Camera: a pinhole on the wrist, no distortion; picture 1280 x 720 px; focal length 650.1 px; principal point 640.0 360.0 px. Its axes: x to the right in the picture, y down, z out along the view. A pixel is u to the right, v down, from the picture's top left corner.
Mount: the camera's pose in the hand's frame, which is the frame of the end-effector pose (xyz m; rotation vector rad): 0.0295 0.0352 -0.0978 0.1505 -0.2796 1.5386
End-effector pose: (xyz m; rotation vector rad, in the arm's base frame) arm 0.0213 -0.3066 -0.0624 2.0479 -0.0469 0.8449
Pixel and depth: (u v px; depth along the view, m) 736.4 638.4 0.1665
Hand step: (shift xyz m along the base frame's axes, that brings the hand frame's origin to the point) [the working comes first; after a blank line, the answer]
In the camera's frame: 0.0247 0.0713 0.1665

-0.0134 -0.0722 -0.0436
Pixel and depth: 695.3 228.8 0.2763
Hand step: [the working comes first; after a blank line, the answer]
In the camera's frame: 0.0235 -0.0558 0.2763

0.1512 -0.1056 -0.0430
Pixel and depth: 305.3 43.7 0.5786
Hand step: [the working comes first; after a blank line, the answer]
In the camera's frame: -0.2979 -0.2815 0.5786

0.5563 0.0216 -0.2987
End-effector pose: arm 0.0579 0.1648 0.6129 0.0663 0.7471 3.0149
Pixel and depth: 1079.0 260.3 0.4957
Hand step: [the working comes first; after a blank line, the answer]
In the camera's frame: 0.3347 -0.0760 0.4957

-0.0480 0.0287 0.5248
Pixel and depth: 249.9 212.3 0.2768
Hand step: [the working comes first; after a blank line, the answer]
In the camera's frame: -0.1661 -0.0629 0.2768

-0.0562 0.2403 0.0207
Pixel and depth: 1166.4 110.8 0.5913
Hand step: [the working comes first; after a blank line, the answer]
In the camera's frame: 0.4788 -0.2267 0.5913

-0.1866 0.0060 0.7061
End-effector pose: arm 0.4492 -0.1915 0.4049 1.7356 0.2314 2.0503
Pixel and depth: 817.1 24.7 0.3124
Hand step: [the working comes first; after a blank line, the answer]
In the camera's frame: 0.0851 -0.1611 0.3124

0.2051 0.0102 0.2052
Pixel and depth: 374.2 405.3 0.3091
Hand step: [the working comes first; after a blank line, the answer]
In the camera's frame: -0.1264 0.0215 0.3091

0.1973 0.1172 -0.0529
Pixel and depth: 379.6 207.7 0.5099
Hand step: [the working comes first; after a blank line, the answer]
In the camera's frame: -0.2042 -0.1195 0.5099

0.3897 0.2611 0.0395
